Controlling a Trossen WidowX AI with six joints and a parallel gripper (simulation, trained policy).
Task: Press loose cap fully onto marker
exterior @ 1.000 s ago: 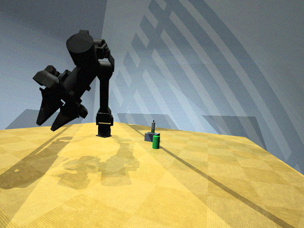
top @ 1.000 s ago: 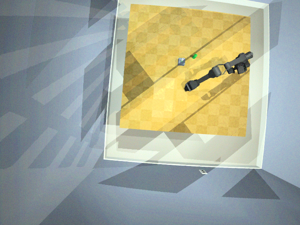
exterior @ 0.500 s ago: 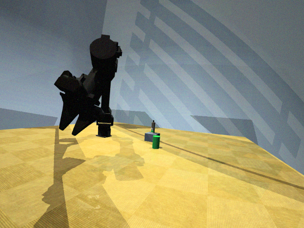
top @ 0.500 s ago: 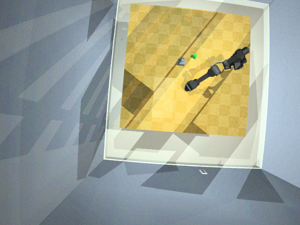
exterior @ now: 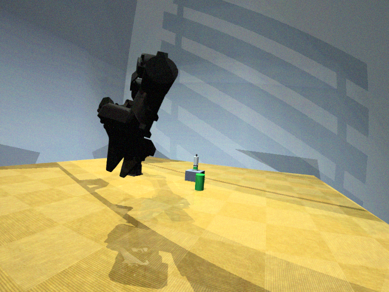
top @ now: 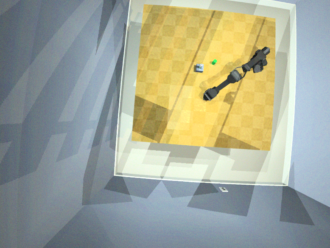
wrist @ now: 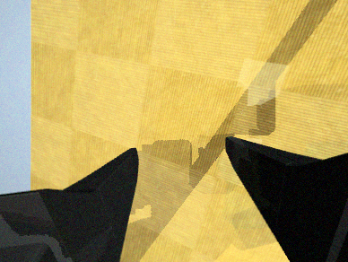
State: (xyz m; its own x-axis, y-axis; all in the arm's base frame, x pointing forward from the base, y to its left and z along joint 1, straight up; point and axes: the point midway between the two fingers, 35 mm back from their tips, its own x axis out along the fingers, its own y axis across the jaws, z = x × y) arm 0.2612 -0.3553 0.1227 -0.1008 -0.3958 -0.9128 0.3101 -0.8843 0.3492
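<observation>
The green cap lies 6 cm ahead of my gripper tip, 33 cm to the left of it and 6 cm below it. The rest, counted from my gripper tip: grey holder block (1 cm behind, 46 cm to the left, 7 cm below).
</observation>
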